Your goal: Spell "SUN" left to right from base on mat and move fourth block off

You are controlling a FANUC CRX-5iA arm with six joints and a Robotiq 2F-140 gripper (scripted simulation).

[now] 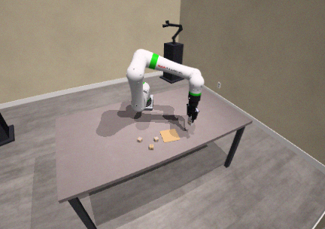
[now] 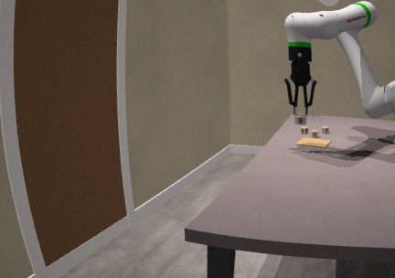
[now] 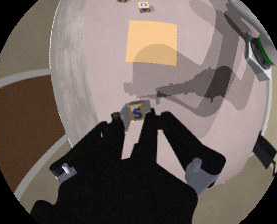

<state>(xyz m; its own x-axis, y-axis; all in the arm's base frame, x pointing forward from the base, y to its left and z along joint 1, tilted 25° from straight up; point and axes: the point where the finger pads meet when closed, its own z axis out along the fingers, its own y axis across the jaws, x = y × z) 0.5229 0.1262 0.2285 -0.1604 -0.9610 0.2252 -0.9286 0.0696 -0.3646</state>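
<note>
Now: hand 9 cm past the tan mat, 14 cm to the left of it and 14 cm above it. From my hand the other things lie so: tan letter block (7 cm behind, 36 cm to the right, 12 cm below).
</note>
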